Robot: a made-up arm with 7 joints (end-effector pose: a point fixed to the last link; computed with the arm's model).
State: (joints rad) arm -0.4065 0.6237 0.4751 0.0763 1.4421 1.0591 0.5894
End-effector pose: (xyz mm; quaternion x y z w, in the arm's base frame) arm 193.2 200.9 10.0 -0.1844 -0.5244 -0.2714 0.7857
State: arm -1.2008 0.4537 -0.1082 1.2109 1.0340 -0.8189 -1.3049
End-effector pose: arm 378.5 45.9 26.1 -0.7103 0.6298 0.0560 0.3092
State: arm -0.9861 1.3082 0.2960 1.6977 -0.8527 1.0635 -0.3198
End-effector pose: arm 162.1 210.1 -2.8 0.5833 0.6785 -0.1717 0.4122
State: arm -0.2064 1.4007 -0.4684 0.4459 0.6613 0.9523 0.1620
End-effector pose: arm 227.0 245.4 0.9 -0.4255 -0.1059 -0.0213 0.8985
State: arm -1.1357 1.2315 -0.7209 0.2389 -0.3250 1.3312 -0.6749
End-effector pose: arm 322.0 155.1 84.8 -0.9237 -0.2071 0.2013 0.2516
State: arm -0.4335 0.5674 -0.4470 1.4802 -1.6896 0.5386 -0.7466
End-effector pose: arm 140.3 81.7 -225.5 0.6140 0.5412 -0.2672 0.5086
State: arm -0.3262 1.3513 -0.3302 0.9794 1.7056 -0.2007 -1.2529
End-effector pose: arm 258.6 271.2 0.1 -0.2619 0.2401 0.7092 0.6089
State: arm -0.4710 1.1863 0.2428 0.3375 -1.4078 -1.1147 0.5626
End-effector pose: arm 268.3 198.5 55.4 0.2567 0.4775 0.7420 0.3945
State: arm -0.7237 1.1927 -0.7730 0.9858 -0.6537 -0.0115 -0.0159
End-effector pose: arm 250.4 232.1 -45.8 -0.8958 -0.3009 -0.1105 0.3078
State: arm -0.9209 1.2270 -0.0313 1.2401 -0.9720 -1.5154 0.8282
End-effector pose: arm 239.1 228.9 74.1 0.0676 0.5046 0.8534 0.1117
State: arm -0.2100 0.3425 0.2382 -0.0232 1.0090 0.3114 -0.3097
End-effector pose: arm 236.9 163.5 -93.0 -0.8674 -0.1306 -0.1853 0.4431
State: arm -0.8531 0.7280 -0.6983 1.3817 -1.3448 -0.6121 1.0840
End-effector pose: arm 274.5 109.2 -107.3 -0.4184 -0.8316 -0.3489 0.1082
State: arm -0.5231 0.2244 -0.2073 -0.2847 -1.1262 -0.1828 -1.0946
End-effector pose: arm 322.9 -74.5 -34.7 0.5177 -0.4113 0.3452 0.6661
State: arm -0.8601 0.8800 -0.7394 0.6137 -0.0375 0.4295 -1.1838
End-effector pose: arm 351.2 133.7 -59.3 -0.9164 0.2217 0.2996 0.1456
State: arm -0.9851 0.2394 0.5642 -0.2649 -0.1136 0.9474 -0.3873
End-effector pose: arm 326.6 96.1 50.3 0.8714 0.2086 0.3210 0.3067
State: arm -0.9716 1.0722 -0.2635 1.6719 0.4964 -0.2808 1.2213
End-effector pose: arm 192.7 236.5 17.2 -0.4236 -0.3933 -0.4476 0.6823
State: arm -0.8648 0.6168 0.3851 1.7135 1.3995 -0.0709 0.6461
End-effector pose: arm 208.0 186.2 -84.0 -0.7780 -0.1150 -0.1532 0.5983
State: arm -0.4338 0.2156 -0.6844 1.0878 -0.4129 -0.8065 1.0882
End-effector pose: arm 191.9 -14.4 -227.7 -0.7870 -0.5264 -0.3208 0.0240
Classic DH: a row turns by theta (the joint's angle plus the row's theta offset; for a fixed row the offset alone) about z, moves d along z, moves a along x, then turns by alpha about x. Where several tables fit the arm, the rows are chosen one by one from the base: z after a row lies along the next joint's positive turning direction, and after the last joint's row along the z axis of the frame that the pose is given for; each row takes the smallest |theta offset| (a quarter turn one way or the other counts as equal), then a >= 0, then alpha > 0; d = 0 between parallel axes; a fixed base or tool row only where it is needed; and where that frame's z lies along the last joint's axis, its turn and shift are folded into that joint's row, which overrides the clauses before.
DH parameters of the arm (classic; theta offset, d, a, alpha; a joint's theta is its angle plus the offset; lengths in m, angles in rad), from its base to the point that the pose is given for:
base (fixed): -0.071 0.0753 0.0149 -1.3004
joint 1: -1.3111 -0.0071 -0.0178 -1.5708
joint 2: 1.2915 0.0466 0.017 1.5708
joint 3: 1.5708 -0.1566 0.0552 -1.5708
joint 4: 1.5708 0.032 0.0191 1.5708
joint 5: 0 0.1116 0.0298 -1.5708
joint 6: -1.5708 -0.002 0.0464 1.5708
joint 7: 1.2977 -0.0379 0.0156 2.4086
tool (fixed): 0.7161 -0.0219 0 0

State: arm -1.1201 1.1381 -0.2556 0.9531 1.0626 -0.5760 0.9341
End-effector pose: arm 290.7 197.9 134.8 -0.4278 0.0109 -0.7245 0.5403
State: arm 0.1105 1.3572 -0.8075 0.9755 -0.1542 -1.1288 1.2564
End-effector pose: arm 81.3 271.1 -117.2 -0.7894 -0.1579 -0.4529 0.3832
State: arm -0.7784 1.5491 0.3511 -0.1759 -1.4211 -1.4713 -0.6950
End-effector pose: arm 195.4 127.0 250.4 0.1267 -0.4074 0.8932 0.1421
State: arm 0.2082 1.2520 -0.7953 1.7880 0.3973 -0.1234 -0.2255
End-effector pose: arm 37.2 298.0 -6.4 -0.4105 0.0721 0.6353 0.6501
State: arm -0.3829 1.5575 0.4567 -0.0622 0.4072 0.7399 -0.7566
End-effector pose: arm 209.6 214.8 215.0 -0.7699 -0.2427 -0.2139 0.5500
